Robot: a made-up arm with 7 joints.
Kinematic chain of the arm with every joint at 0, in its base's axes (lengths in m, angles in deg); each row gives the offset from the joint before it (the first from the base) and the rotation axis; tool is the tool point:
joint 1: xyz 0 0 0.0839 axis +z
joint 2: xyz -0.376 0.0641 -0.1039 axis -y
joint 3: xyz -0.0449 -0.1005 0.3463 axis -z
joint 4: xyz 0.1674 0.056 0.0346 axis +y
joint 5: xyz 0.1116 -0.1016 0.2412 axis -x
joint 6: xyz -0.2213 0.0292 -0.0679 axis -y
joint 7: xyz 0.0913 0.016 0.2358 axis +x
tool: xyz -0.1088 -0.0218 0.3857
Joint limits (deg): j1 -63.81..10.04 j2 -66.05..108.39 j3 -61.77..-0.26 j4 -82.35..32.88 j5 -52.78..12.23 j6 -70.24..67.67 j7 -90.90..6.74
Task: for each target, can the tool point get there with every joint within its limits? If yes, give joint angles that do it. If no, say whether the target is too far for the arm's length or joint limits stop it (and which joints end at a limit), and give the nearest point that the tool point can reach.
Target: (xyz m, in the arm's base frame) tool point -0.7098 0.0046 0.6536
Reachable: yes | joints -57.65 -29.21 -52.63 -55.18 -39.03 16.86 -40.61
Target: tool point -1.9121 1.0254 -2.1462
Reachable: no: too far | nearest point -1.0895 0.5843 -0.7216 | short by 1.703 m
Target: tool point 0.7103 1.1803 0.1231
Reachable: no: joint limits stop it (at a limit: joint 1, joint 3, joint 4, joint 6) | nearest point 0.2576 1.0548 0.1568 | short by 0.471 m
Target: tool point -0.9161 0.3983 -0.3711
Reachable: yes | joints -30.83 66.54 -46.41 -72.14 -11.46 2.38 -79.54
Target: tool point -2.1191 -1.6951 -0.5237
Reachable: no: too far | nearest point -1.3520 -0.6787 -0.2341 | short by 1.306 m
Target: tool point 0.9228 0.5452 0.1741
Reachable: no: joint limits stop it (at a limit: joint 2, joint 3, joint 4) | nearest point 0.7220 0.4266 0.1686 | short by 0.233 m
